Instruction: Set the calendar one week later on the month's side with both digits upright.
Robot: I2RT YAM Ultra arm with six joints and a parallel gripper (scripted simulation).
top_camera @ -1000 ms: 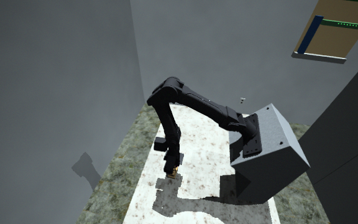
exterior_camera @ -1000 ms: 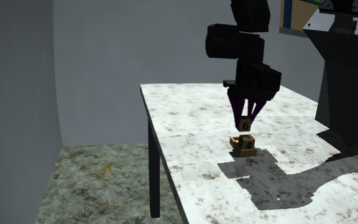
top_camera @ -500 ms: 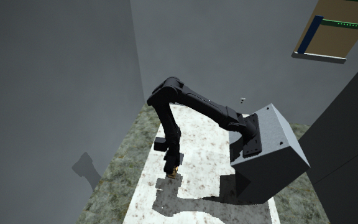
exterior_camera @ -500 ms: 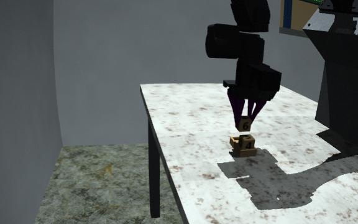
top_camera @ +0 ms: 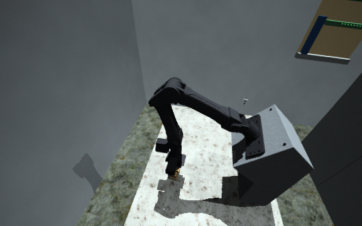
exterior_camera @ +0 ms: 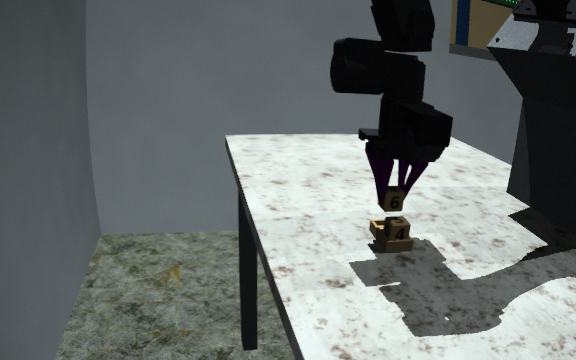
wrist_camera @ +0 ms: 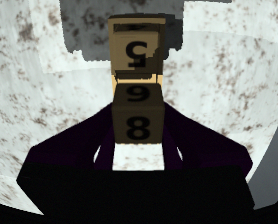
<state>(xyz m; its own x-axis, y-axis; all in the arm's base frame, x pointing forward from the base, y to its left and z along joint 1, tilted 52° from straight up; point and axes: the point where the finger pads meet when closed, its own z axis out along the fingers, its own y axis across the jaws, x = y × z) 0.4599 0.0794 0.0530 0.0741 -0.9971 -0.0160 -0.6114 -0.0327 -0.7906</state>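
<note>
Now: hand right at the wooden digit cube.
</note>
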